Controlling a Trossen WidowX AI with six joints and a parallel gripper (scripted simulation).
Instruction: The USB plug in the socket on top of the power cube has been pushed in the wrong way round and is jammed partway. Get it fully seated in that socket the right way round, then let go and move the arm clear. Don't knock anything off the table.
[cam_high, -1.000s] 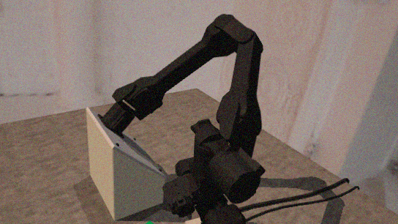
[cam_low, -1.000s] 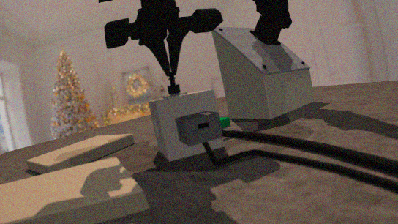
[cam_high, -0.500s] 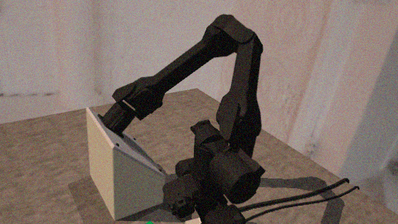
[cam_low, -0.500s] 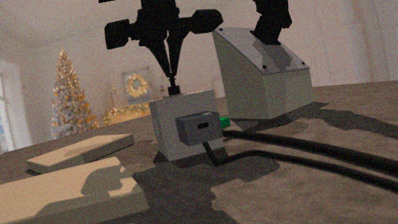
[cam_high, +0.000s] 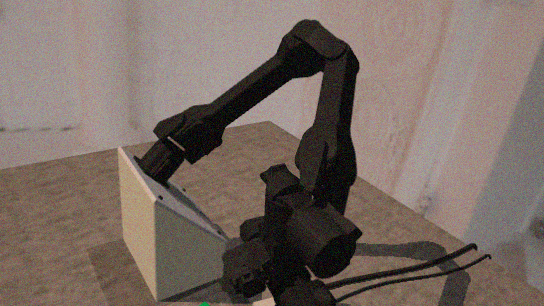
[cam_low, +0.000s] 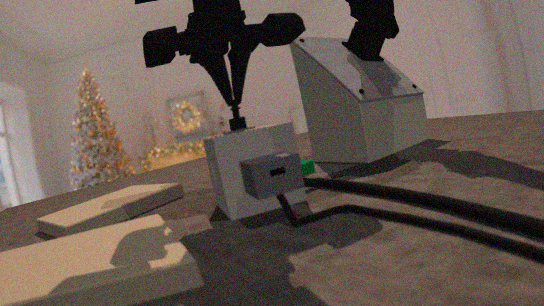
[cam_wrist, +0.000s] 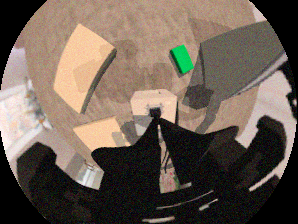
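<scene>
My gripper tip is 20 mm above the black USB plug. From my gripper tip the other things lie so: green block (100 mm below, 100 mm behind, 80 mm to the right).
</scene>
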